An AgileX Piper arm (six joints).
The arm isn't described. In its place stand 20 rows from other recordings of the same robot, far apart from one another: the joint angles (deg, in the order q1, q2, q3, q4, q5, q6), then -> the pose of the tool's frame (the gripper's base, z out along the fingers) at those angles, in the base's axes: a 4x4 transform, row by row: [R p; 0 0 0 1], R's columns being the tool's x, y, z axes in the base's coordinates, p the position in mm.
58.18, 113.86, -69.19, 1.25, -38.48, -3.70 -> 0.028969, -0.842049, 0.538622, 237.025; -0.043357, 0.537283, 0.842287, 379.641; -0.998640, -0.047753, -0.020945, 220.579; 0, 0, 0, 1
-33.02, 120.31, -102.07, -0.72, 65.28, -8.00 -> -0.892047, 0.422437, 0.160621, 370.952; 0.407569, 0.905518, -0.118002, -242.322; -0.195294, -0.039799, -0.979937, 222.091; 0, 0, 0, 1
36.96, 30.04, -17.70, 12.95, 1.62, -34.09 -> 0.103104, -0.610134, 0.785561, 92.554; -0.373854, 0.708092, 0.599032, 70.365; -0.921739, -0.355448, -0.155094, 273.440; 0, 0, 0, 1
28.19, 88.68, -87.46, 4.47, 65.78, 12.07 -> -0.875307, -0.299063, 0.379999, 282.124; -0.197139, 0.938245, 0.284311, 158.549; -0.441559, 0.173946, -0.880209, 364.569; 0, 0, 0, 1
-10.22, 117.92, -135.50, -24.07, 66.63, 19.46 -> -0.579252, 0.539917, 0.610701, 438.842; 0.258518, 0.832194, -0.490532, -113.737; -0.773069, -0.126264, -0.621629, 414.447; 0, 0, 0, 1
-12.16, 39.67, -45.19, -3.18, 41.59, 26.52 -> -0.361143, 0.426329, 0.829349, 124.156; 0.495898, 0.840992, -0.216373, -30.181; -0.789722, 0.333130, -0.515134, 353.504; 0, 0, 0, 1
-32.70, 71.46, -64.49, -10.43, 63.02, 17.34 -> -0.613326, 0.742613, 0.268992, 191.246; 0.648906, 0.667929, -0.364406, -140.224; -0.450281, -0.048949, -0.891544, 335.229; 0, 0, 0, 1
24.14, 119.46, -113.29, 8.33, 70.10, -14.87 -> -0.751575, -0.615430, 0.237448, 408.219; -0.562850, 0.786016, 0.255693, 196.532; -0.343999, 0.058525, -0.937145, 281.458; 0, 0, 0, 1
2.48, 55.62, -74.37, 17.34, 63.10, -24.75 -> -0.520638, -0.417533, 0.744717, 160.754; -0.299984, 0.906106, 0.298296, 31.172; -0.799341, -0.068099, -0.597006, 444.645; 0, 0, 0, 1
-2.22, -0.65, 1.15, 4.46, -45.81, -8.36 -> 0.757908, 0.144254, 0.636213, 23.354; -0.120773, 0.989414, -0.080464, -5.983; -0.641085, -0.015854, 0.767306, 269.809; 0, 0, 0, 1
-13.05, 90.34, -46.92, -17.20, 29.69, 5.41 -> -0.930806, 0.124991, 0.343479, 275.190; 0.045680, 0.972127, -0.229963, -77.468; -0.362648, -0.198361, -0.910571, 183.695; 0, 0, 0, 1
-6.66, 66.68, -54.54, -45.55, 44.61, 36.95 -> -0.653613, 0.482934, 0.582723, 227.051; 0.091241, 0.814618, -0.572777, -72.443; -0.751309, -0.321206, -0.576508, 335.788; 0, 0, 0, 1
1.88, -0.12, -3.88, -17.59, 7.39, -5.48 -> 0.028939, 0.018808, 0.999404, 52.712; -0.388616, 0.921379, -0.006087, -1.809; -0.920945, -0.388209, 0.033973, 225.040; 0, 0, 0, 1
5.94, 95.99, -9.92, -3.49, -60.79, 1.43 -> -0.344807, -0.154552, 0.925863, 212.065; -0.040690, 0.987886, 0.149752, 26.926; -0.937791, 0.013962, -0.346918, 123.959; 0, 0, 0, 1
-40.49, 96.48, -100.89, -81.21, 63.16, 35.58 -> -0.643933, 0.733706, -0.216855, 219.089; 0.189520, -0.121637, -0.974313, -292.564; -0.741237, -0.668491, -0.060726, 456.384; 0, 0, 0, 1
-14.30, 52.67, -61.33, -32.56, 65.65, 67.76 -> -0.008683, 0.896575, 0.442806, 135.188; 0.720614, 0.312623, -0.618855, -80.504; -0.693282, 0.313719, -0.648800, 392.494; 0, 0, 0, 1
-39.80, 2.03, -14.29, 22.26, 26.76, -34.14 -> -0.222359, 0.460666, 0.859269, 41.381; -0.126395, 0.860275, -0.493913, -14.275; -0.966737, -0.218433, -0.133065, 254.866; 0, 0, 0, 1
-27.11, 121.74, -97.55, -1.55, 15.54, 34.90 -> -0.169504, 0.664022, 0.728247, 444.971; 0.705294, 0.597851, -0.380964, -228.542; -0.688352, 0.449053, -0.569669, 229.338; 0, 0, 0, 1
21.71, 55.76, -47.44, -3.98, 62.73, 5.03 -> -0.866734, -0.297910, 0.400029, 152.192; -0.285045, 0.954005, 0.092867, 54.553; -0.409295, -0.033535, -0.911786, 302.624; 0, 0, 0, 1
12.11, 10.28, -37.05, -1.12, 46.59, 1.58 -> -0.252812, -0.192790, 0.948113, 18.459; -0.039783, 0.981189, 0.188908, 2.639; -0.966697, 0.010040, -0.255726, 338.823; 0, 0, 0, 1
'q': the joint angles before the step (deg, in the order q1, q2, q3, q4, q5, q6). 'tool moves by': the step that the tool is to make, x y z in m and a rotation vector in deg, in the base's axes. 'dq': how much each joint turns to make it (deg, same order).
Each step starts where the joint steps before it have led.
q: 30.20, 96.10, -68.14, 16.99, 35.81, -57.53
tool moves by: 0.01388, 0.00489, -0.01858, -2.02, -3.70, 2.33
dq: 0.00, 3.64, -0.09, -0.86, -5.32, -4.05
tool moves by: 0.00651, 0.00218, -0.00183, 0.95, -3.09, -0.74
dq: 0.04, 0.82, -0.01, -0.10, -4.09, -0.23
